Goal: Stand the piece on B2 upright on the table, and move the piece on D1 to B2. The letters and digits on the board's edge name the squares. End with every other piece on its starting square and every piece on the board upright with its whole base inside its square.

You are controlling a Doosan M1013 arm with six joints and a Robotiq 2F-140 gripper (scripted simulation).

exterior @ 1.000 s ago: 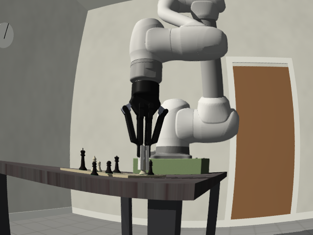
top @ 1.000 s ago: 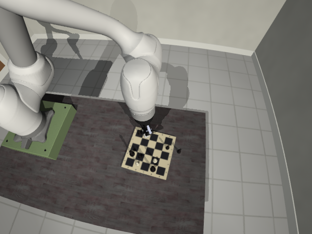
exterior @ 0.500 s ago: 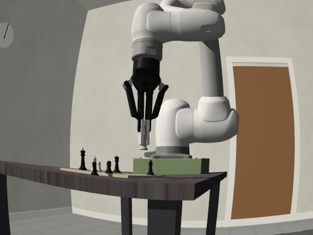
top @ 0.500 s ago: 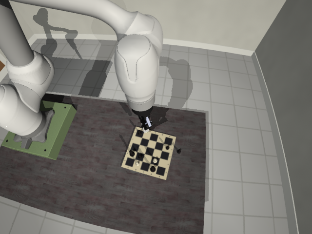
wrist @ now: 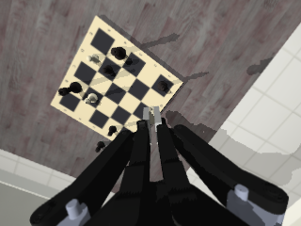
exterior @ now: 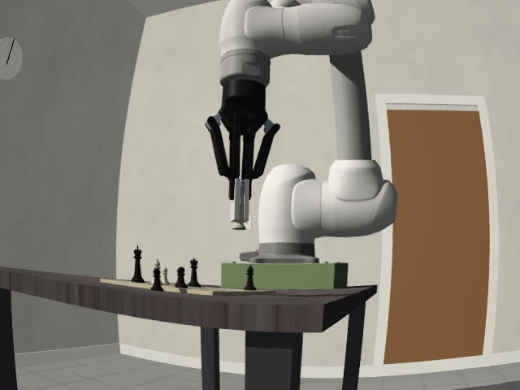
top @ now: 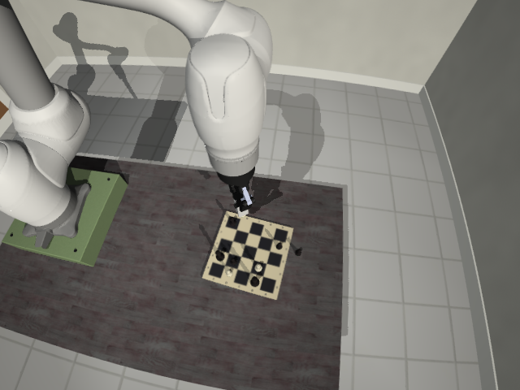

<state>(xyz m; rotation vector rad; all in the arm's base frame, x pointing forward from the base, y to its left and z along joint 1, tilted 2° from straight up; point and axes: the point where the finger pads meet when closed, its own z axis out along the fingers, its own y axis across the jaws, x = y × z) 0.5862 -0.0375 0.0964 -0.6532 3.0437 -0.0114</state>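
My gripper is now 150 mm above the chessboard, 80 mm to the left of it and 20 mm short of it. Also, from my hand: white pawn (140 mm to the right, 130 mm below, 40 mm behind).
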